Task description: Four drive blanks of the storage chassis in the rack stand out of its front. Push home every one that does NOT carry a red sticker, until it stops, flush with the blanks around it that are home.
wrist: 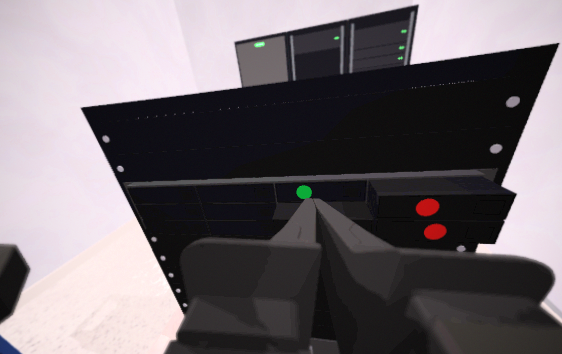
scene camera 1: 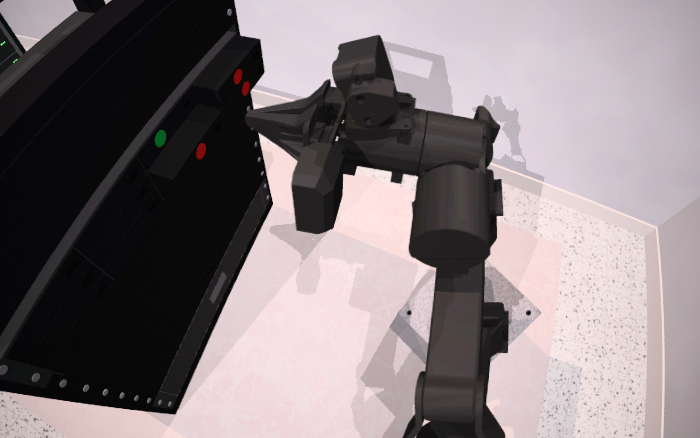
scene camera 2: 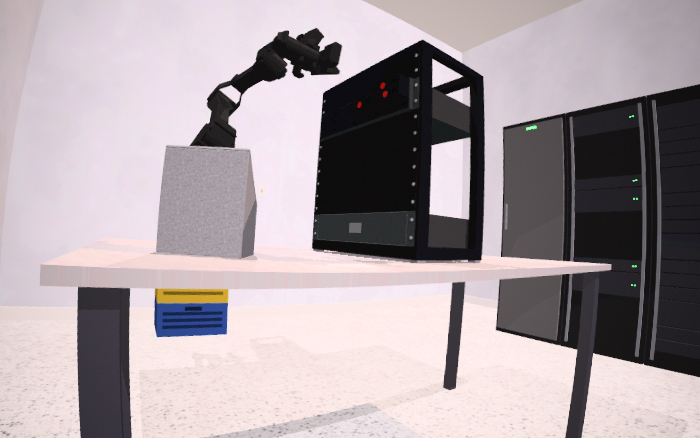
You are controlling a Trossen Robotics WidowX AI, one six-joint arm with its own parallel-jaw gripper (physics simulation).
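Places are measured from the arm's base along level axes (x ahead, y left, z up), in metres.
Pixels of known places: gripper, fingertip midpoint: (wrist: pixel 311 205) (scene camera 1: pixel 246 117) (scene camera 2: pixel 338 72); arm's base, origin of the base link: (scene camera 1: pixel 483 323) (scene camera 2: pixel 200 174).
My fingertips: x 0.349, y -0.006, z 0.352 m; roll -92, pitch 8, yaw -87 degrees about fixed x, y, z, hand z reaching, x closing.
Ahead of a thing's pixels: the offset from my fingertips to its top centre. "spot": to the spot under its first point.
The storage chassis @[spot: 0.123 m ahead, 0.203 m left, 0.052 m down] (wrist: pixel 165 195) sits in the upper part of the black rack @[0.269 m ahead, 0.034 m left, 0.074 m up] (scene camera 2: pixel 423 170) (wrist: pixel 300 112). The green-stickered blank (scene camera 1: pixel 160 138) (wrist: pixel 304 192) looks level with the blanks to its left. Directly below it, a red-stickered blank @[0.136 m ahead, 0.013 m right, 0.066 m down] (scene camera 1: pixel 185 140) (scene camera 2: pixel 359 104) stands out; in the wrist view its top shows and its sticker is hidden behind the fingers. At the right end, an upper red-stickered blank (scene camera 1: pixel 237 76) (scene camera 2: pixel 382 85) (wrist: pixel 427 207) and a lower red-stickered blank (scene camera 1: pixel 245 88) (scene camera 2: pixel 385 94) (wrist: pixel 435 231) both stand out. My gripper (scene camera 1: pixel 248 117) (wrist: pixel 311 205) is shut and empty, clear of the chassis front.
A narrow ledge (wrist: pixel 320 177) runs above the blanks. A grey panel @[0.135 m ahead, 0.042 m left, 0.391 m down] (scene camera 2: pixel 382 227) fills the rack's bottom. The arm stands on a grey block (scene camera 2: pixel 206 201) on the table (scene camera 2: pixel 154 273). Dark server cabinets (scene camera 2: pixel 534 206) (wrist: pixel 265 62) stand beyond the rack.
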